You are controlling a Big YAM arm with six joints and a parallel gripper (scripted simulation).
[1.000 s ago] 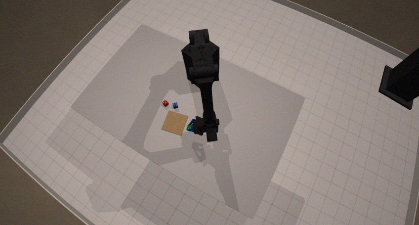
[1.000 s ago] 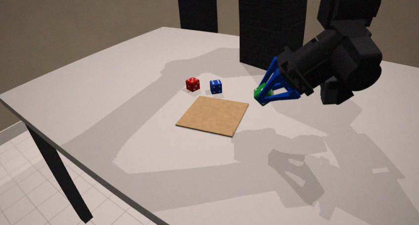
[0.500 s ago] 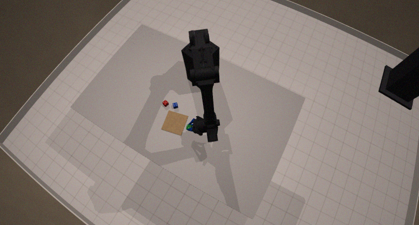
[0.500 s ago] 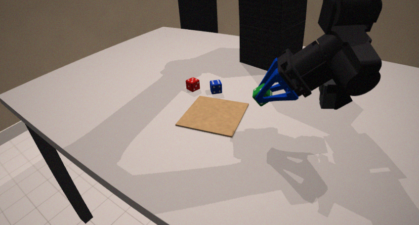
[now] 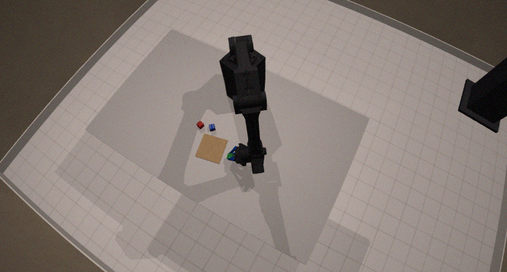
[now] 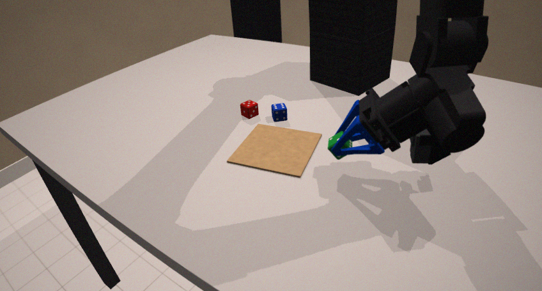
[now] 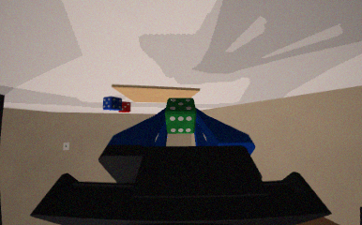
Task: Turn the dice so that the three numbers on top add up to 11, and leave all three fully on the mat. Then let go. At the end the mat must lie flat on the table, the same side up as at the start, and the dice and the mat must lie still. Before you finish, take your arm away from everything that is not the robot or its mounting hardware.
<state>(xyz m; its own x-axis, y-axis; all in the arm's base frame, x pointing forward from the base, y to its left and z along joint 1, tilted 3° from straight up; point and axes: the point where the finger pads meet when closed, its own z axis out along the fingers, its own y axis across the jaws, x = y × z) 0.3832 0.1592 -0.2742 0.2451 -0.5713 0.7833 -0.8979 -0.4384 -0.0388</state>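
My hand is 120 mm to the left of the tan mat, 50 mm above it and 10 mm short of it. From my hand the other things lie so: green die (right at my hand); red die (260 mm to the right, 70 mm behind, 30 mm below); blue die (190 mm to the right, 90 mm behind, 30 mm below).
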